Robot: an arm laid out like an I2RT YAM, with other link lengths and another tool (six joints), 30 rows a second.
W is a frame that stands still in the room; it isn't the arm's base.
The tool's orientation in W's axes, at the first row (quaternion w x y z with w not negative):
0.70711 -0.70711 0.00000 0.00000
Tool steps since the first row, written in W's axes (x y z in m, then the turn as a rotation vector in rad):
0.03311 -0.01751 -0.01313 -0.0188 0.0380 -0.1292
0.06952 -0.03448 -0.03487 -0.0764 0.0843 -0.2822
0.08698 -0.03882 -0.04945 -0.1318 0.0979 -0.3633
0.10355 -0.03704 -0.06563 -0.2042 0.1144 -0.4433
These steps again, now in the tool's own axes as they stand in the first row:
0.03311 0.01313 -0.01751 -0.0188 0.1292 0.0380
0.06952 0.03487 -0.03448 -0.0764 0.2822 0.0843
0.08698 0.04945 -0.03882 -0.1318 0.3633 0.0979
0.10355 0.06563 -0.03704 -0.2042 0.4433 0.1144

